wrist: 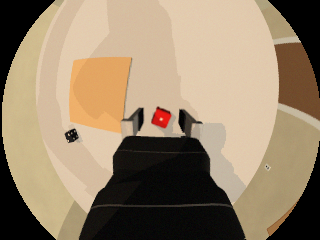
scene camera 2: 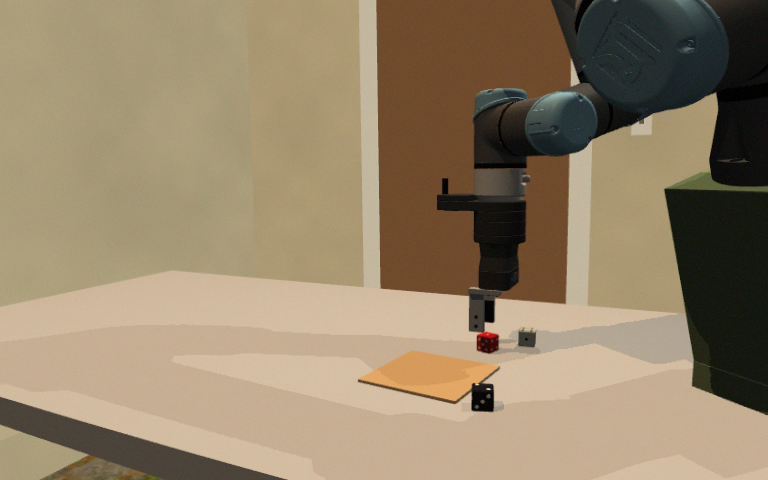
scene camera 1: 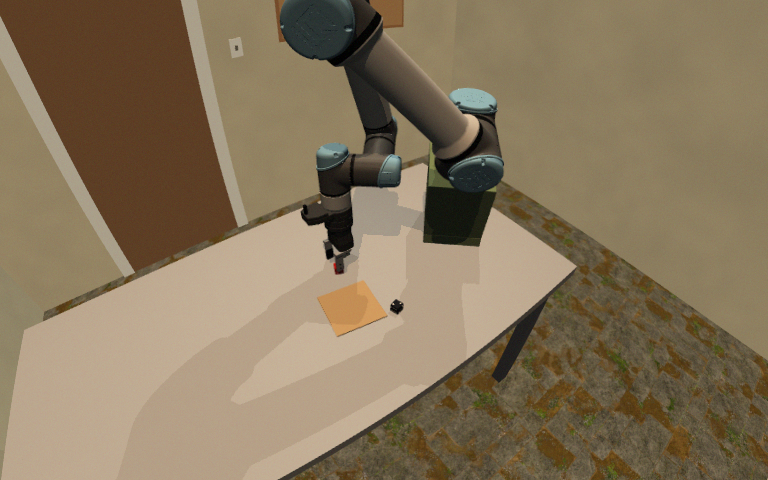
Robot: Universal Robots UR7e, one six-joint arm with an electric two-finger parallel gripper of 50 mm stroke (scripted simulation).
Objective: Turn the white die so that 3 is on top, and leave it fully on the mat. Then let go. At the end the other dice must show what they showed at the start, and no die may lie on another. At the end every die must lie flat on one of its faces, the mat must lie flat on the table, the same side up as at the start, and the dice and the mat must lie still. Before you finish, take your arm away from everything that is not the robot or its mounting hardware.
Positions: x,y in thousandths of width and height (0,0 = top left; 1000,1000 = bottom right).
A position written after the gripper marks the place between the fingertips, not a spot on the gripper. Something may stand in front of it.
gripper: wrist 505,481; scene camera 2 628,680; scene camera 1 437,549
orange mat: wrist 308,360; scene camera 2 576,789; scene camera 1 459,641
